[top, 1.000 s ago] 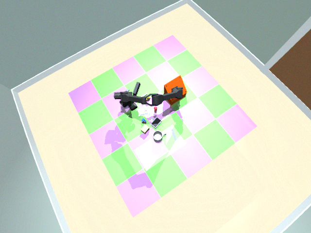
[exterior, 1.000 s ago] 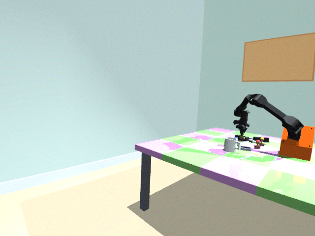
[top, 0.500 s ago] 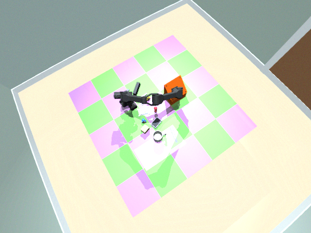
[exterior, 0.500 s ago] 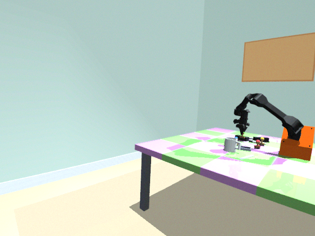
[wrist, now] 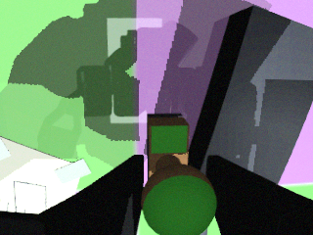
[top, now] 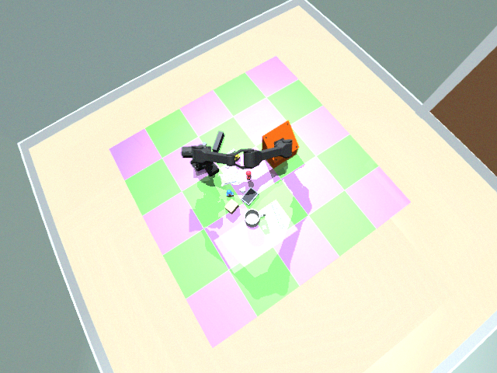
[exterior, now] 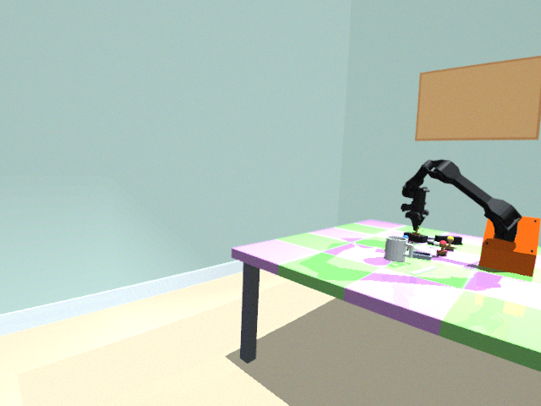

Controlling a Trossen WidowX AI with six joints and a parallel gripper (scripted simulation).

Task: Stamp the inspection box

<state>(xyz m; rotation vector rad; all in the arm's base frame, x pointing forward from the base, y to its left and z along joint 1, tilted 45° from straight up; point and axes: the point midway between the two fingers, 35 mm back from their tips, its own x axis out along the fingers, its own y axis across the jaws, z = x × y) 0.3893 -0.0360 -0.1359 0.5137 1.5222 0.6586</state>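
Now: the dark ink pad 120 mm behind my gripper tip, 260 mm to the left of it and 60 mm below it. Round my gripper tip: long black bar (120 mm behind, 140 mm to the right, 50 mm below); white card (70 mm behind, 100 mm to the left, 60 mm below); dark slab (10 mm ahead, 50 mm to the right, 40 mm below).
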